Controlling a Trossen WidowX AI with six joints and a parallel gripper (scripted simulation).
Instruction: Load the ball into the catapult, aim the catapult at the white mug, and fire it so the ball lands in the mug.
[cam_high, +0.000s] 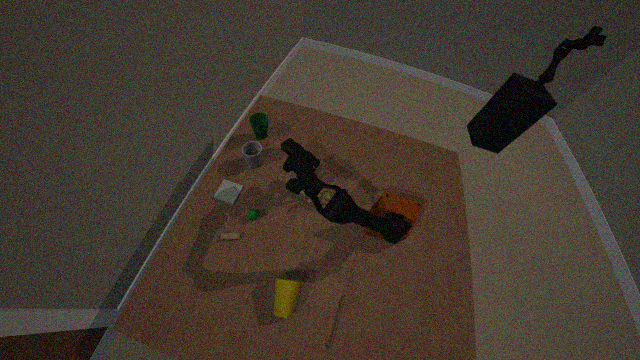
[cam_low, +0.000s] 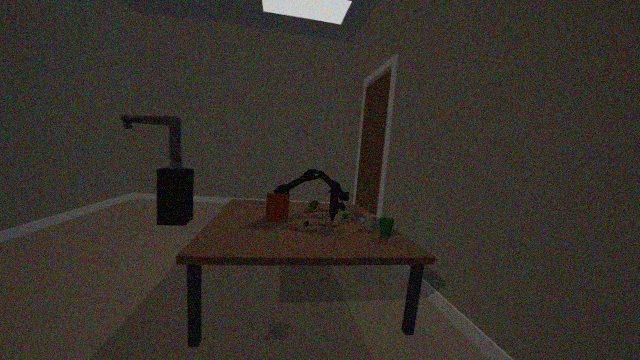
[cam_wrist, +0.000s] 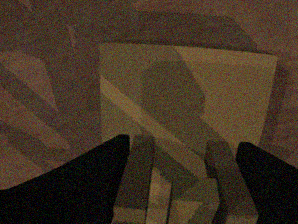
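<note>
The dark ball is 19 cm behind my gripper tip, 2 cm to the right of it and 2 cm below it. From my gripper tip the other things lie so: green ball: 20 cm to the left, 16 cm ahead, 1 cm below; white mug: 26 cm ahead, 7 cm to the right, 1 cm below; wooden catapult: 6 cm behind, 4 cm to the left, 2 cm above.
</note>
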